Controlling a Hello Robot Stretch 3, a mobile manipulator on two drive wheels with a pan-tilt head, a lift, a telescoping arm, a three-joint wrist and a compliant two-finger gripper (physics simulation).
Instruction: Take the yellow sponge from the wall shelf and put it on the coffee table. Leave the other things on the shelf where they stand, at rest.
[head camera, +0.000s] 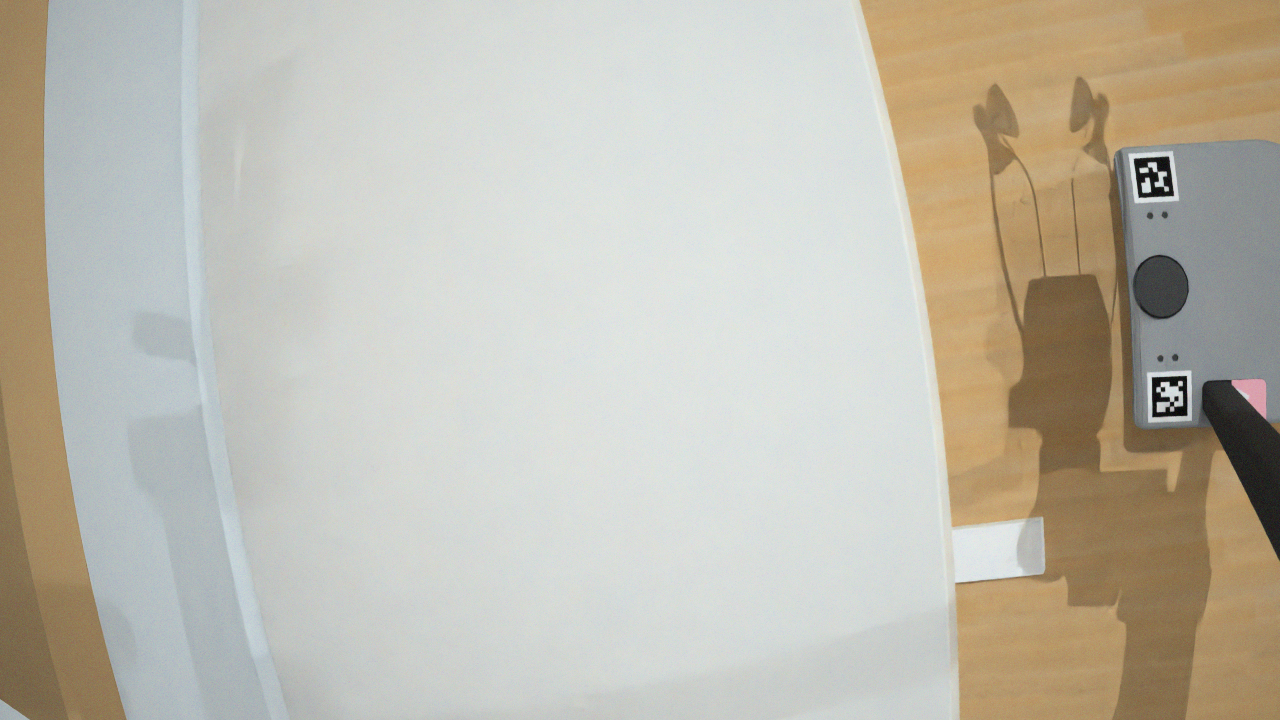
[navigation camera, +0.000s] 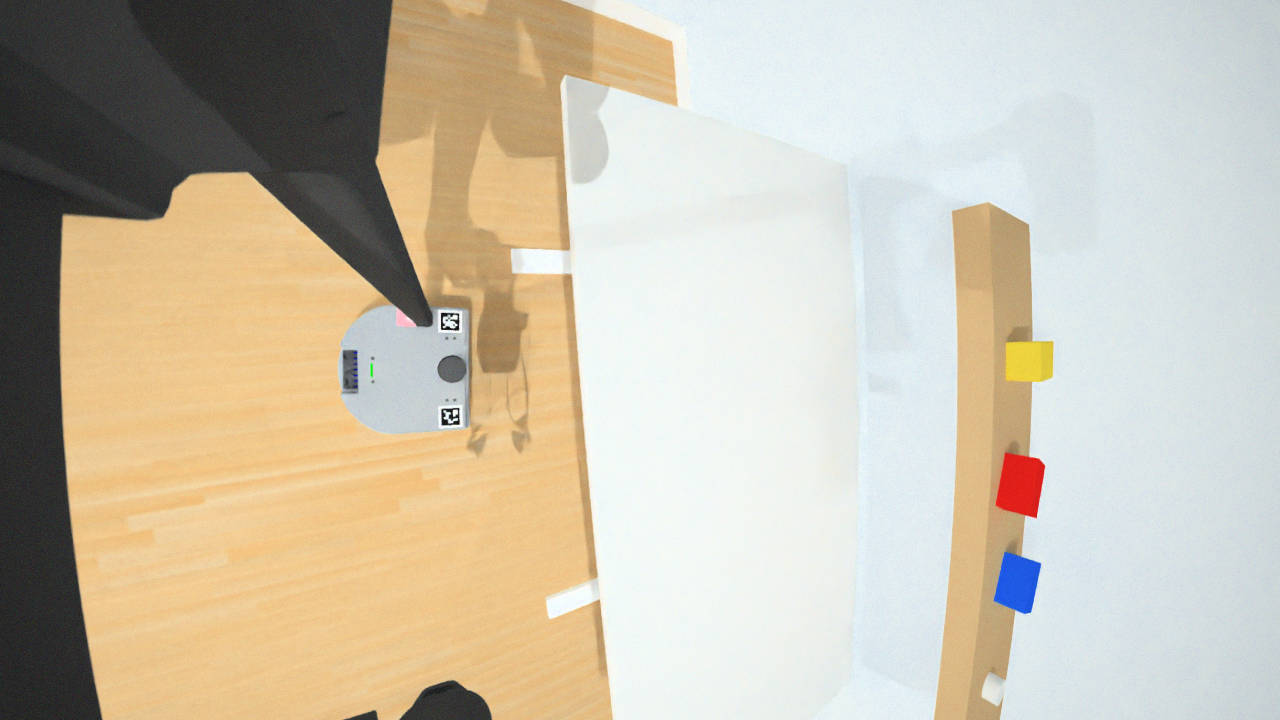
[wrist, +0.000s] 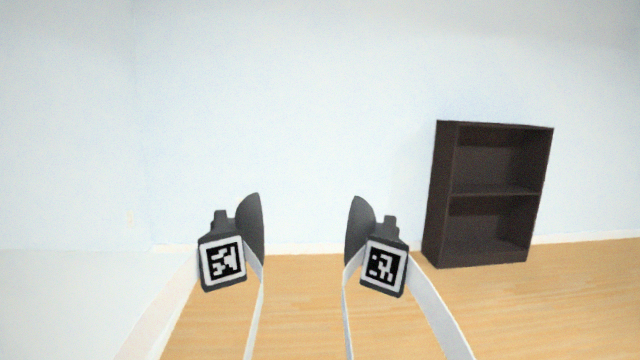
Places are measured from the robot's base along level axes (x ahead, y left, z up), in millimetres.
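Where they show: gripper, between the fingertips: (wrist: 305, 218); robot's base, origin of its link: (head camera: 1160, 286) (navigation camera: 450, 366).
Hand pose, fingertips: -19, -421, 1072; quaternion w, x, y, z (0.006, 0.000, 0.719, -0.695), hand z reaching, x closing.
Note:
Each offset is from my fingertips to the top centre of the thing, as dx, dy, dz. "pt": to the spot under its first point. Level surfaces: height alone.
The yellow sponge @(+844, +466, +47) (navigation camera: 1028, 360) stands on the wall shelf (head camera: 26, 268) (navigation camera: 971, 358), towards the shelf's upper end in the navigation view. It does not show in the head or wrist views. The white coffee table @(dz -352) (head camera: 572, 358) (navigation camera: 716, 402) (wrist: 50, 305) stands below the shelf, against the wall. My gripper (wrist: 305, 218) is open, its fingertips well apart with nothing between them. In the wrist view it points across the room, with the table at lower left. The gripper itself does not show in the head view; its shadow falls on the floor beside the table.
A red block @(+829, +255, +47) (navigation camera: 1020, 485), a blue block @(+888, +59, +47) (navigation camera: 1017, 582) and a small white object @(+885, -169, +26) (navigation camera: 992, 688) stand on the shelf. My grey base (head camera: 1208, 268) (navigation camera: 402, 385) is beside the table, whose white legs @(pt +272, +773, -1047) (head camera: 998, 549) (navigation camera: 539, 261) reach towards it. A dark bookcase (wrist: 442, 200) stands by the far wall.

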